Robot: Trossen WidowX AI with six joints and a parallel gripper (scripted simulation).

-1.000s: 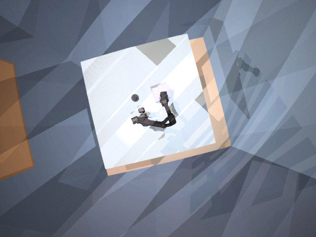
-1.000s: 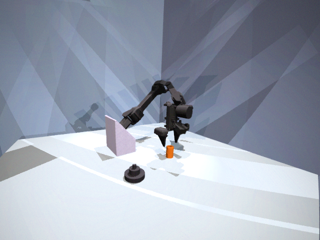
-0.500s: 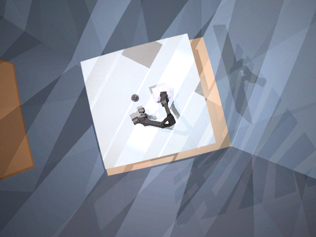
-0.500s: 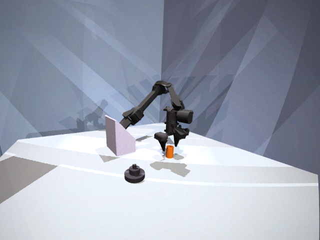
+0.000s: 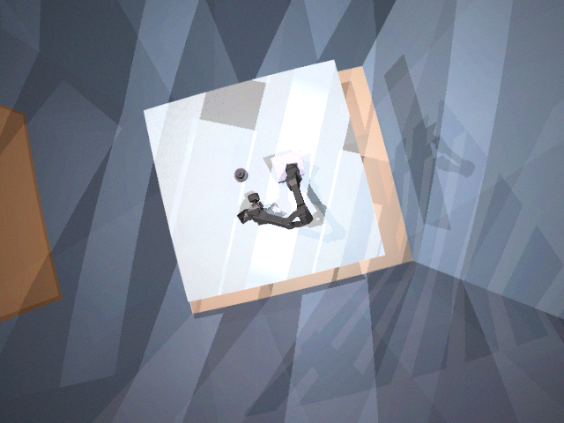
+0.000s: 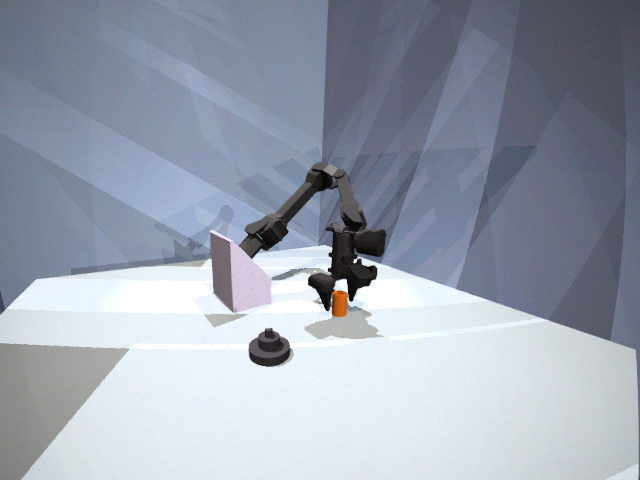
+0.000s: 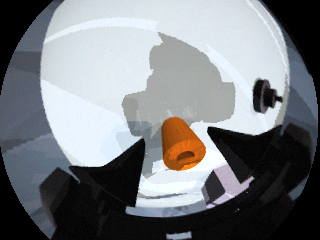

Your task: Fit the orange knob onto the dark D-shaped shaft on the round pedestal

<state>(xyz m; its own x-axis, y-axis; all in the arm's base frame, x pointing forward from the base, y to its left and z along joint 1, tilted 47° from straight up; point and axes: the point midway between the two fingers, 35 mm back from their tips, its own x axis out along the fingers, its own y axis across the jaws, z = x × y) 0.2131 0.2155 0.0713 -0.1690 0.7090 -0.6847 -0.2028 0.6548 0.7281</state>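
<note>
Right now the orange knob is 10 mm above my gripper tip. Also, from my gripper tip: dark round pedestal: 230 mm to the right, 90 mm ahead, 10 mm above.
</note>
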